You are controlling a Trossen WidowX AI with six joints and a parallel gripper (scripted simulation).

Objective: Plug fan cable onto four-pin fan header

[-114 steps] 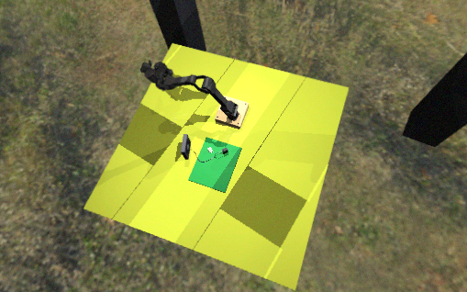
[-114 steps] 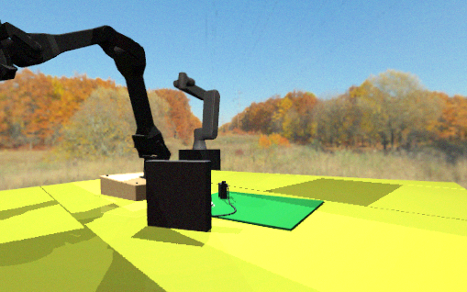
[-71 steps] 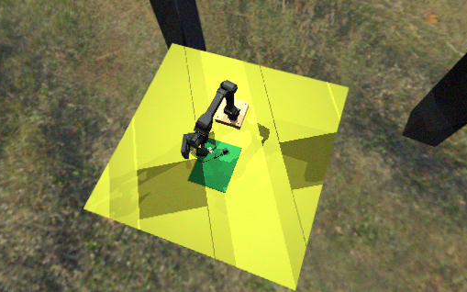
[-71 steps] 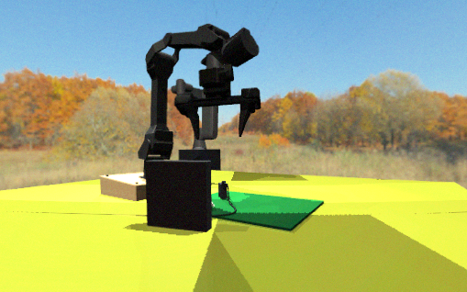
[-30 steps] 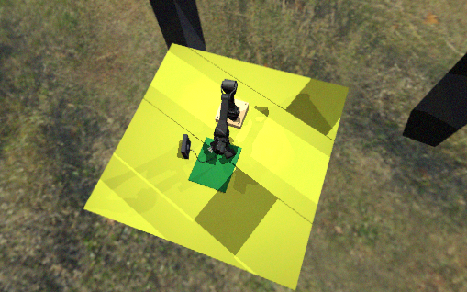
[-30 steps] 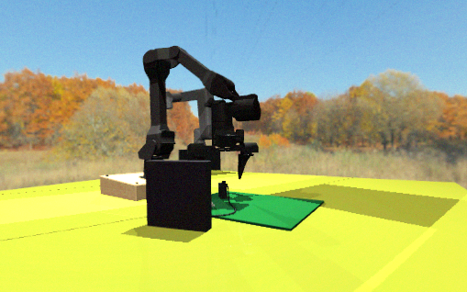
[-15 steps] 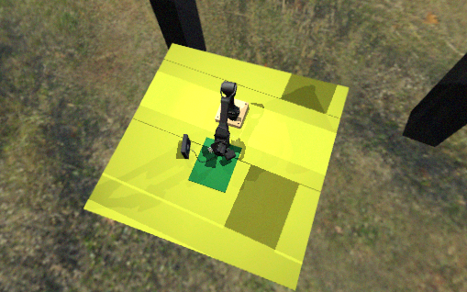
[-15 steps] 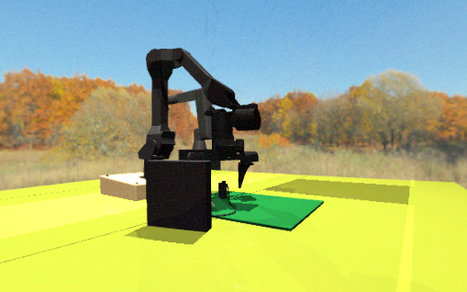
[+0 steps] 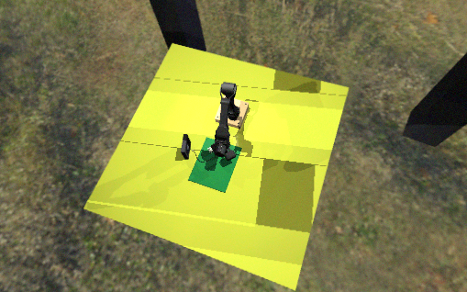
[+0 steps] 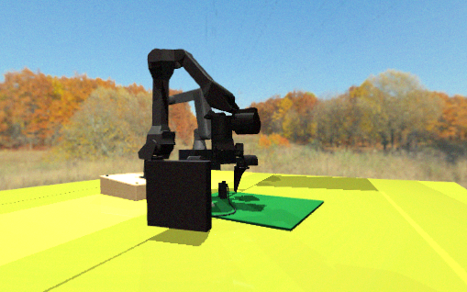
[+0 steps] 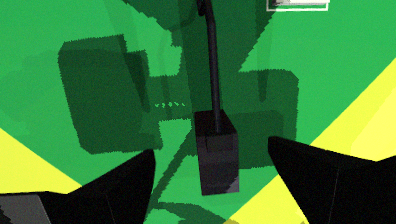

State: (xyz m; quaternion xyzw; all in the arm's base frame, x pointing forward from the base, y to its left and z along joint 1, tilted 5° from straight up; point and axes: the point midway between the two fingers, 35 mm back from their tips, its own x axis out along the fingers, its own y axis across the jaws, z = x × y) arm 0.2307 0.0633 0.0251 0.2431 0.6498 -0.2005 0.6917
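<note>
Right now my gripper tip is 30 mm short of the white four-pin header, 100 mm to the left of it and 20 mm above it. Round my gripper tip: green board: 100 mm ahead, 20 mm to the right, 30 mm below; then black fan plug: 10 mm above; then fan: 90 mm ahead, 220 mm to the right, 40 mm above.
</note>
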